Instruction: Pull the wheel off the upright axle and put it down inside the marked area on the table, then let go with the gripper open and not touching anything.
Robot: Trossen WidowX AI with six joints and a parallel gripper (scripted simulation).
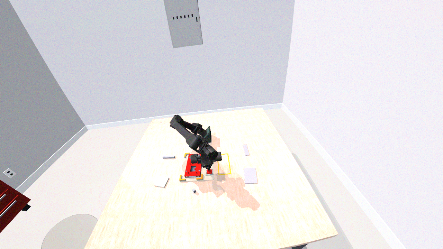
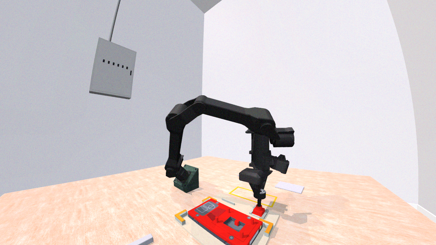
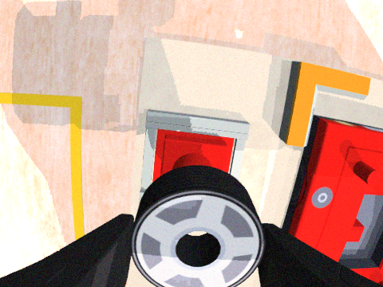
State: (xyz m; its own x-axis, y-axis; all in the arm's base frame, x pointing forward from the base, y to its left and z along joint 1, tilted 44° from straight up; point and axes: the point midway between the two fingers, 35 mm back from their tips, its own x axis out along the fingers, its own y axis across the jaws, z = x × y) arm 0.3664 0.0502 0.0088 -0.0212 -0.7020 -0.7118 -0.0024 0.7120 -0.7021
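Now: gripper tip 4 cm above the black axle. From my gripper tip the other things lie so: wheel: right at my gripper tip.
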